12 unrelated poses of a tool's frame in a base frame.
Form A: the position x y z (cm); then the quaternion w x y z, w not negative.
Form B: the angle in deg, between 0 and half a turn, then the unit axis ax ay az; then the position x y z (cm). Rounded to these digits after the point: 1 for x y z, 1 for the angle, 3 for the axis.
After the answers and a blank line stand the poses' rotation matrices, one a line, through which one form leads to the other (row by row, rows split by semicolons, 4 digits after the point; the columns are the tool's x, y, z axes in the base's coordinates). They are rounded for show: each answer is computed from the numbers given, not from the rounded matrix.
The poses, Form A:
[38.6 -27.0 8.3 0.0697 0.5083 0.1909 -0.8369]
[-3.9 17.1 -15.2 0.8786 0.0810 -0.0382 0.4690]
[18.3 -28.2 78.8 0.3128 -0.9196 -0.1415 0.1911]
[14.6 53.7 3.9 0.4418 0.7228 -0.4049 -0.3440]
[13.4 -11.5 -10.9 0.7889 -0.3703 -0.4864 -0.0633]
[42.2 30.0 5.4 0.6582 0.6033 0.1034 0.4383]
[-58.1 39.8 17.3 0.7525 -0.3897 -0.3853 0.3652]
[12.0 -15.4 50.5 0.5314 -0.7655 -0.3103 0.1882]
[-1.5 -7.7 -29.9 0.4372 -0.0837 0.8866 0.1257]
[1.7 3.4 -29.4 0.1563 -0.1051 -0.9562 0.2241]
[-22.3 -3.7 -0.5 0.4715 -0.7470 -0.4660 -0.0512]
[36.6 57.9 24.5 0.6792 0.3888 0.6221 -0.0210]
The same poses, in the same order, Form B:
[172.0 0.510 0.191 -0.839 38.6 -27.0 8.3]
[57.0 0.170 -0.080 0.982 -3.9 17.1 -15.2]
[143.5 -0.968 -0.149 0.201 18.3 -28.2 78.8]
[127.6 0.806 -0.451 -0.383 14.6 53.7 3.9]
[75.8 -0.603 -0.791 -0.103 13.4 -11.5 -10.9]
[97.7 0.801 0.137 0.582 42.2 30.0 5.4]
[82.4 -0.592 -0.585 0.555 -58.1 39.8 17.3]
[115.8 -0.904 -0.366 0.222 12.0 -15.4 50.5]
[128.1 -0.093 0.986 0.140 -1.5 -7.7 -29.9]
[162.0 -0.106 -0.968 0.227 1.7 3.4 -29.4]
[123.7 -0.847 -0.528 -0.058 -22.3 -3.7 -0.5]
[94.4 0.530 0.848 -0.029 36.6 57.9 24.5]

-0.4736 0.3107 -0.8241; 0.0774 -0.9174 -0.3904; -0.8773 -0.2487 0.4104
0.5571 -0.8304 0.0089; 0.8180 0.5469 -0.1782; 0.1431 0.1065 0.9840
0.8869 0.1407 -0.4400; 0.3798 -0.7643 0.5212; -0.2629 -0.6294 -0.7313
0.4354 -0.2814 -0.8551; -0.8894 -0.2817 -0.3601; -0.1395 0.9173 -0.3729
0.5189 0.4601 -0.7205; 0.2603 0.7178 0.6458; 0.8143 -0.5226 0.2526
0.5944 -0.4522 0.6650; 0.7017 -0.1122 -0.7035; 0.3927 0.8848 0.2507
0.4363 -0.2493 -0.8646; 0.8500 0.4295 0.3051; 0.2953 -0.8680 0.3993
0.7366 0.2750 -0.6179; 0.6750 -0.2427 0.6967; 0.0416 -0.9303 -0.3644
-0.6037 -0.2583 0.7542; -0.0385 0.9544 0.2961; -0.7963 0.1497 -0.5861
-0.9290 0.1309 -0.3460; 0.2710 0.8775 -0.3957; 0.2518 -0.4614 -0.8507
0.5605 0.7444 -0.3629; 0.6479 -0.1212 0.7521; 0.5159 -0.6566 -0.5502
0.2250 0.5123 0.8288; 0.4553 0.6968 -0.5543; -0.8615 0.5021 -0.0764

